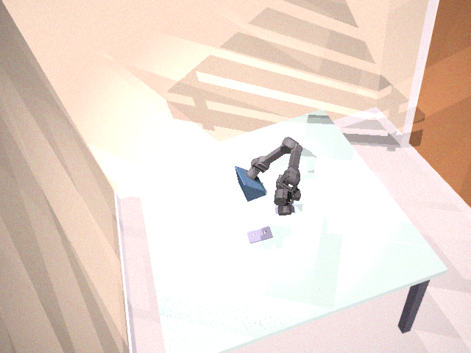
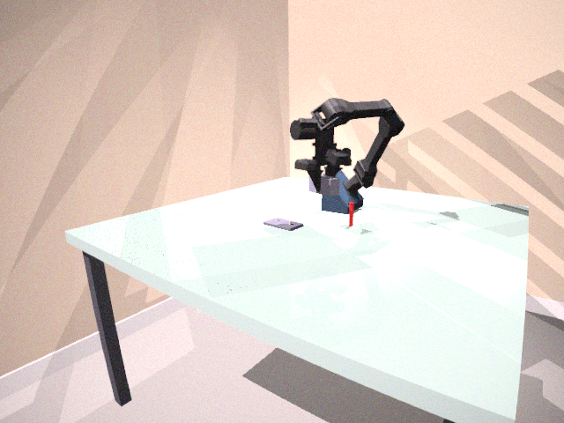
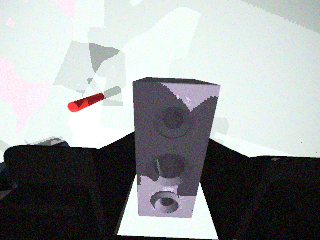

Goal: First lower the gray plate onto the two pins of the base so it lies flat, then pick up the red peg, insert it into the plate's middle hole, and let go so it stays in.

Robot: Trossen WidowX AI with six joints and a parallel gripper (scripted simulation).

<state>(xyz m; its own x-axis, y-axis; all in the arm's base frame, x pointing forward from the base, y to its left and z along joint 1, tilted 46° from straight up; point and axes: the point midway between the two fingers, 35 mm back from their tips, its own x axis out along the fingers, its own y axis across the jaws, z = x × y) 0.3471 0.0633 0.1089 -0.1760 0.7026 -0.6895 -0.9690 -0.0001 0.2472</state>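
My gripper tip is 15 cm to the left of the pin base, 13 cm above it and 2 cm short of it. From my gripper tip the other things lie so: gray plate 3 cm above; then red peg 12 cm behind, 10 cm below, 3 cm to the left.
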